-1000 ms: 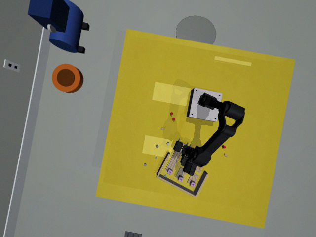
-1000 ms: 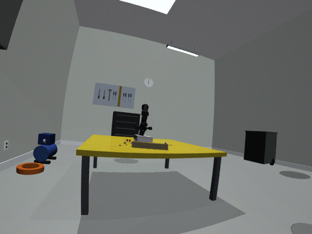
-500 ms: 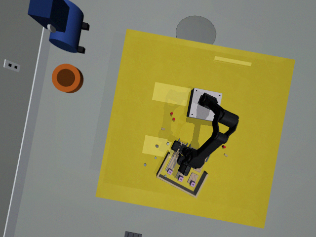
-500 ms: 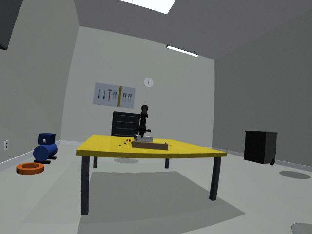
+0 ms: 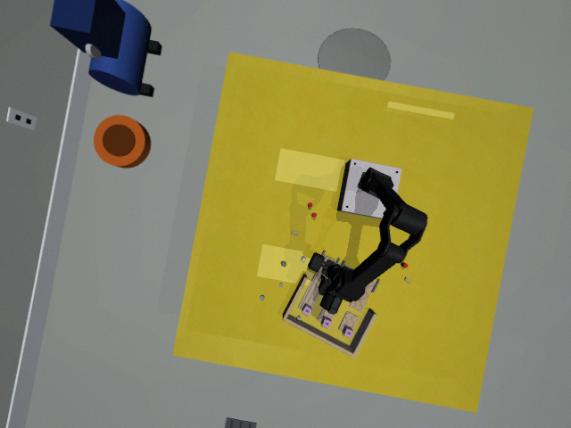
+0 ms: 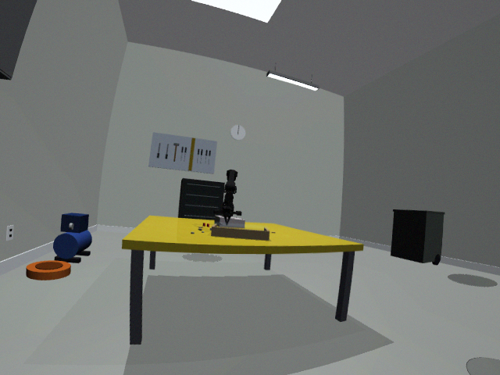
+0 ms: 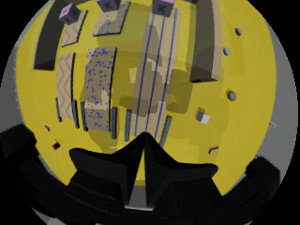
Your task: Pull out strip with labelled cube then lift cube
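My gripper tip is now 100 mm short of the striped strip, 40 mm above it and 10 mm to the left of it.
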